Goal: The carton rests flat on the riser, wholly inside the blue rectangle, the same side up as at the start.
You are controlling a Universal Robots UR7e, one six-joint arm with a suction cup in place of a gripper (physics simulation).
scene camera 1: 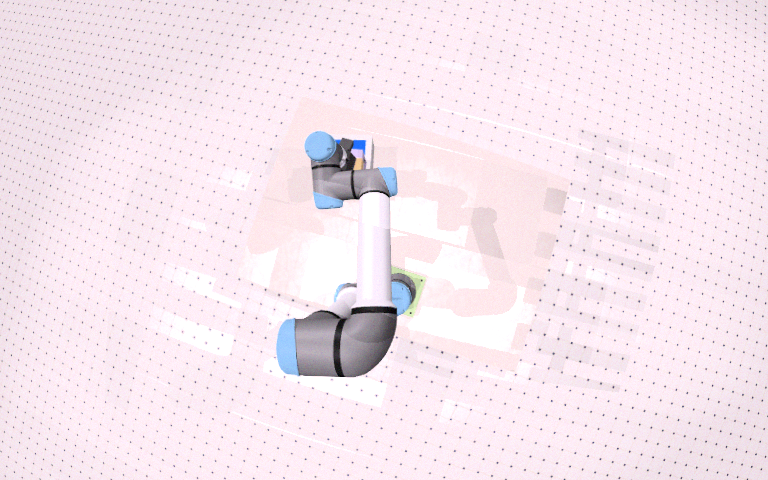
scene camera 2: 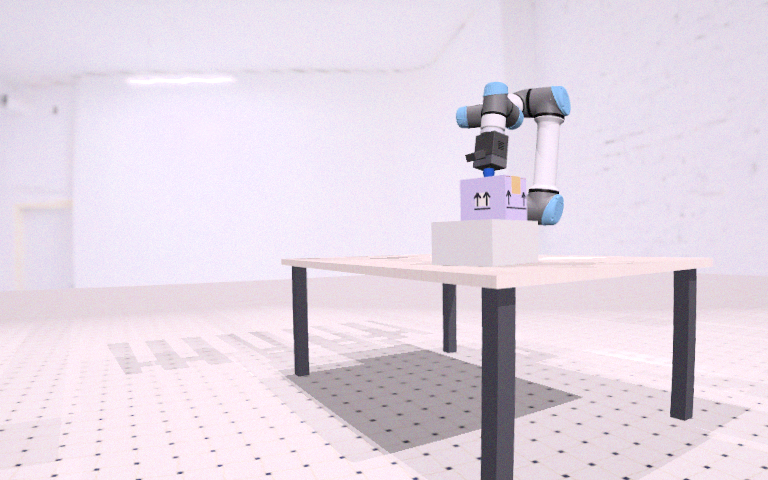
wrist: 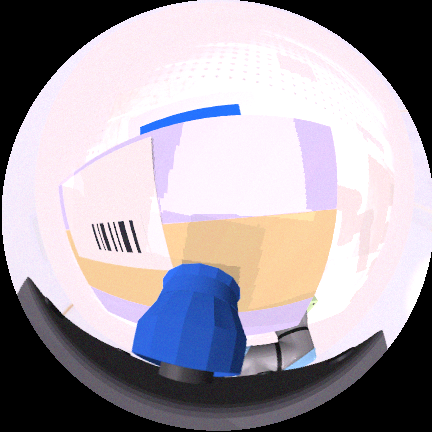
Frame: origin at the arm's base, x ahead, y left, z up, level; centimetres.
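Where they show: end effector, tool point: [wrist: 203, 271].
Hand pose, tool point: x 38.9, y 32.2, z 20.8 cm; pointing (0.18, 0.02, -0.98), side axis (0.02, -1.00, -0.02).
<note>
Each offset is from my tool point to the top centre of the thing. Level surfaces: height alone.
A lavender carton {dx +0.0, dy +2.2, dz +1.1 cm} [scene camera 1: 357, 153] [scene camera 2: 493, 198] [wrist: 241, 169] with a tan tape band, up-arrows and a barcode label sits upright on the white riser {dx +4.6, dy +3.8, dz -11.6 cm} [scene camera 2: 482, 242] [scene camera 1: 370, 150]. I see no gap under it. A strip of the blue rectangle {dx +4.6, dy +3.8, dz -11.6 cm} [wrist: 189, 114] [scene camera 1: 359, 143] shows on the riser top beyond the carton's far edge. My blue suction cup [scene camera 2: 488, 171] [wrist: 193, 314] presses straight down on the tan band on the carton's top, holding it. In the overhead view the wrist hides most of the carton.
The riser stands on a pale table {dz -23.7 cm} [scene camera 2: 529, 273] with dark legs, near its edge. The arm's base sits on a green plate [scene camera 1: 419, 289] on the same table. The elbow [scene camera 2: 544, 207] hangs close behind the carton.
</note>
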